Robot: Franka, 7 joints.
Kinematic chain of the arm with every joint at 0, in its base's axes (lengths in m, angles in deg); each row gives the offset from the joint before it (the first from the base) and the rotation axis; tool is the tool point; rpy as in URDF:
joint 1: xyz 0 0 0.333 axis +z
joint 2: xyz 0 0 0 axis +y
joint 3: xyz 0 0 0.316 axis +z
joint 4: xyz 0.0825 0 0 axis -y
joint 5: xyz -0.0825 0 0.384 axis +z
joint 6: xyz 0 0 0 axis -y
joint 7: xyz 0.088 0 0 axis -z
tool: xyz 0 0 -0.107 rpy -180 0 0
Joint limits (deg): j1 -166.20..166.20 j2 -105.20..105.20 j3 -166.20..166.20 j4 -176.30..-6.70 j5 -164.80..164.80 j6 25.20..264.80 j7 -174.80..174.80
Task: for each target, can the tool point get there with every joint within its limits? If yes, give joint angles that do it. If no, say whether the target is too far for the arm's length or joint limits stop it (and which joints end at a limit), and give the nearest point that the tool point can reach.
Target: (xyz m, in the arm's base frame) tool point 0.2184 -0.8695 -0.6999
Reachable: no: too far | nearest point 0.1436 -0.5715 -0.2638 | short by 0.533 m
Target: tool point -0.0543 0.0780 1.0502
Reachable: yes | joints 20.95 -41.97 26.38 -64.16 -73.77 73.06 119.34
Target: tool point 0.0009 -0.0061 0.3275
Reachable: no: joint limits stop it (at a limit: joint 4) | nearest point 0.0066 -0.0450 0.2925 | short by 0.053 m
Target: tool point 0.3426 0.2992 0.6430
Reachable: yes | joints 132.74 38.73 -130.14 -111.79 -94.83 224.46 56.12
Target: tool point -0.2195 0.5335 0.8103
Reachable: yes | joints -138.88 5.37 -114.80 -84.72 -60.41 150.57 -143.42
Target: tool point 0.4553 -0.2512 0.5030
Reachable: yes | joints 92.70 -22.02 -96.41 -109.92 92.65 234.18 26.14
